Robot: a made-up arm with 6 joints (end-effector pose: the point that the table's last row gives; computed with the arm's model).
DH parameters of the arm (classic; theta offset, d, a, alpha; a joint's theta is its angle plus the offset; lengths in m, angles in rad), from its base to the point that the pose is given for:
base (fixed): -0.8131 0 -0.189 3.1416
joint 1: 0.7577 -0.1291 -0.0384 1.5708
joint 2: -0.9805 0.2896 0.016 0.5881
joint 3: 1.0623 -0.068 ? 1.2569
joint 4: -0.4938 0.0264 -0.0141 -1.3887
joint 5: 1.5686 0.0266 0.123 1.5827
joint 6: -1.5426 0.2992 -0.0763 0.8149
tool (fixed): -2.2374 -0.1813 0 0
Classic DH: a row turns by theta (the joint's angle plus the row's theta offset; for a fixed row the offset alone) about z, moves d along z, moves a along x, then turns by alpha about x.
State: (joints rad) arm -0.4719 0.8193 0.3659 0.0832 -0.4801 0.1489
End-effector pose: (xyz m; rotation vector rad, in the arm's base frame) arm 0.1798 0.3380 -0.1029 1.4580 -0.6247 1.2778
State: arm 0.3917 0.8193 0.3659 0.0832 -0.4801 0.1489
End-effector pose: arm 0.2239 0.0323 -0.1029 0.9893 -1.0963 0.5912
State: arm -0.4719 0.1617 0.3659 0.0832 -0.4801 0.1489
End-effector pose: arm 0.2442 0.2118 -0.0543 0.7944 -0.3900 1.5321
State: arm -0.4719 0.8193 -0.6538 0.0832 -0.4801 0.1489
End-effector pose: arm 0.2436 0.1321 -0.0125 0.3570 -0.7107 1.2043
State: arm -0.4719 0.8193 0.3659 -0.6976 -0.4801 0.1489
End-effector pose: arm 0.0241 0.1865 -0.1470 1.1941 -0.1867 0.6507
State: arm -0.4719 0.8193 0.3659 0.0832 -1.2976 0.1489
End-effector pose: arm 0.2822 0.1436 -0.0162 0.5813 -0.4679 1.5093
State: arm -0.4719 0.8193 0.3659 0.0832 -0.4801 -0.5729
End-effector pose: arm 0.0862 0.3077 -0.1465 1.5566 0.2248 1.2417
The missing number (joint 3, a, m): -0.0658
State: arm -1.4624 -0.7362 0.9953 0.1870 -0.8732 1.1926
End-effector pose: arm -0.0185 0.5689 0.1745 -0.6521 0.6999 -2.6688
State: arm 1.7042 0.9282 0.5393 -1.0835 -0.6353 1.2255
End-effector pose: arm -0.2771 -0.0119 -0.0671 -0.3656 -1.0008 -1.1706
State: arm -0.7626 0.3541 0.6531 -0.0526 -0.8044 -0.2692
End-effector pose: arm 0.1578 0.2469 -0.1038 0.9543 0.3171 1.5898
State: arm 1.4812 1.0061 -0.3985 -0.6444 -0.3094 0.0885
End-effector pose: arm -0.1651 -0.0403 -0.1446 0.0245 -1.0958 -1.3631
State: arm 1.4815 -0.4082 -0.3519 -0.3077 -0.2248 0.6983
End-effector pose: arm -0.2891 -0.1871 0.2224 -1.0369 -0.0298 -0.1486
